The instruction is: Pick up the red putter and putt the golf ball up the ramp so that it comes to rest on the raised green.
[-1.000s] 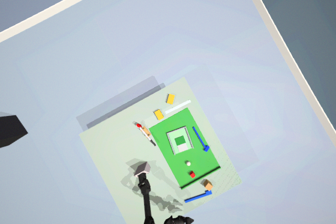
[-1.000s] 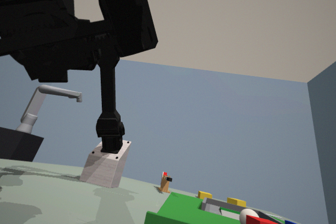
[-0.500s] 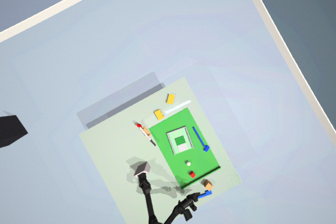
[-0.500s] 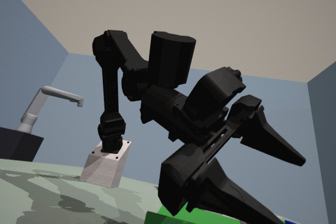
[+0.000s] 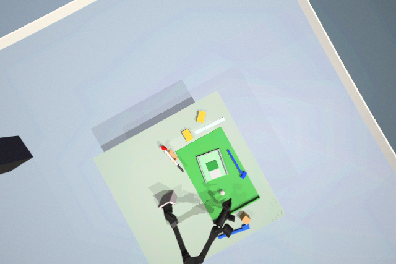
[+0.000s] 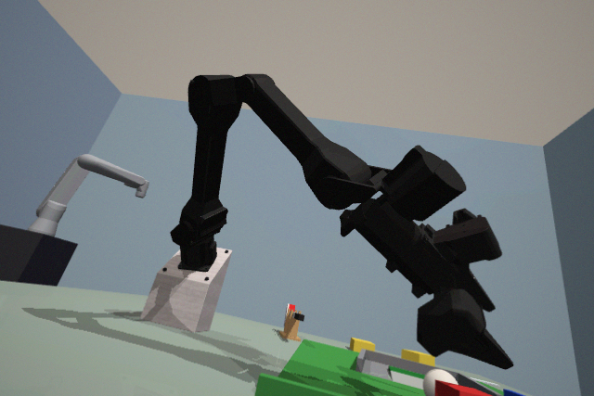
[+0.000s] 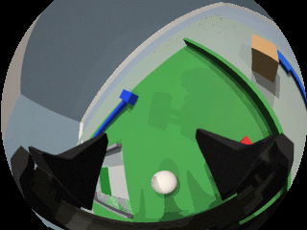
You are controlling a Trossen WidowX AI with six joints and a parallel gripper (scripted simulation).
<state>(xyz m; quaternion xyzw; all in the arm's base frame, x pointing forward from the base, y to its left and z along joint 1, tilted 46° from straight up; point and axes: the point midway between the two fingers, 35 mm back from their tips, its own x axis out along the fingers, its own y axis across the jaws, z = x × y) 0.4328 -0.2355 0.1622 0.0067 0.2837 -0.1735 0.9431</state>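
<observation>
My gripper tip is now 24 cm past the red putter, 57 cm to the right of it and 4 cm above it. Also, from my gripper tip: white golf ball: 4 cm behind, 6 cm to the left, 7 cm below; then red block: 7 cm behind, 6 cm to the right, 8 cm below; then tan block: 1 cm ahead, 24 cm to the right, 7 cm below.
</observation>
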